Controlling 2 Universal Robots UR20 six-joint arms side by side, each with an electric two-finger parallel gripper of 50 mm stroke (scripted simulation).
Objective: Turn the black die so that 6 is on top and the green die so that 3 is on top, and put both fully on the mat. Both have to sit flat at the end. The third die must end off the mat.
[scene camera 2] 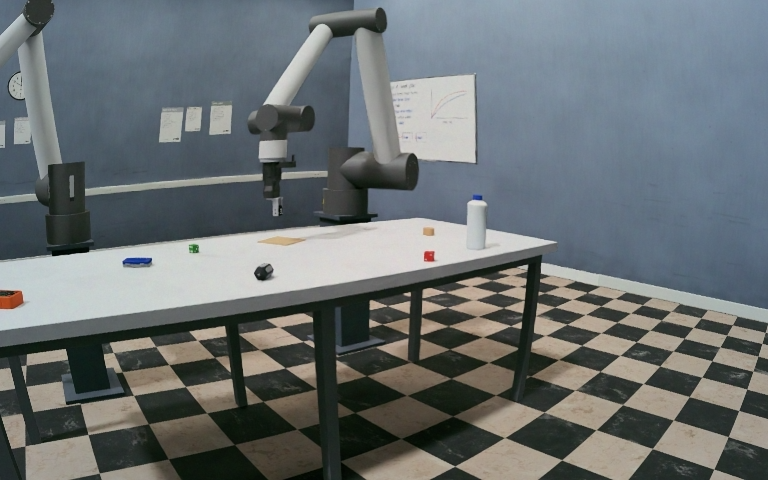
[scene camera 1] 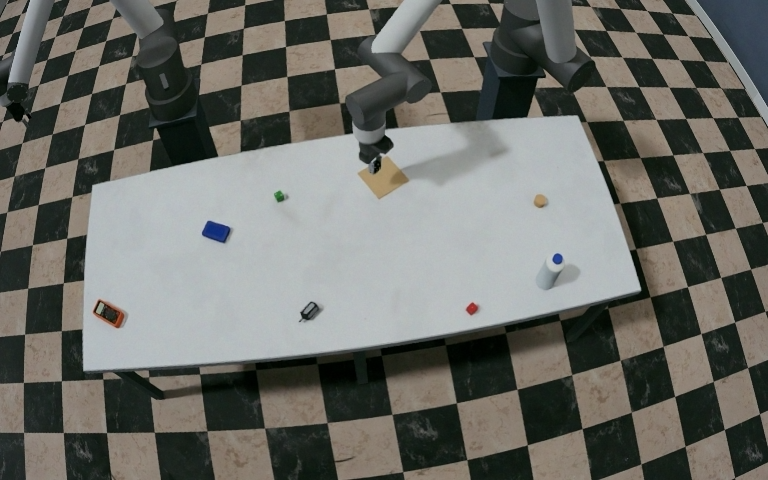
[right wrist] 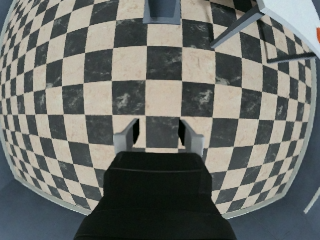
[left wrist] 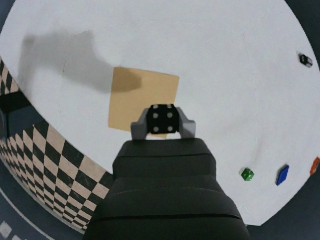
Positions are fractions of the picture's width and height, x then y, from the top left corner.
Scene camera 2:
white bottle: 0.62, 0.44
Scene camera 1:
tan mat: 0.51, 0.37
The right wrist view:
my right gripper: 0.50, 0.53
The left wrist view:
my left gripper: 0.51, 0.48
tan mat: 0.41, 0.38
black die: 0.51, 0.49
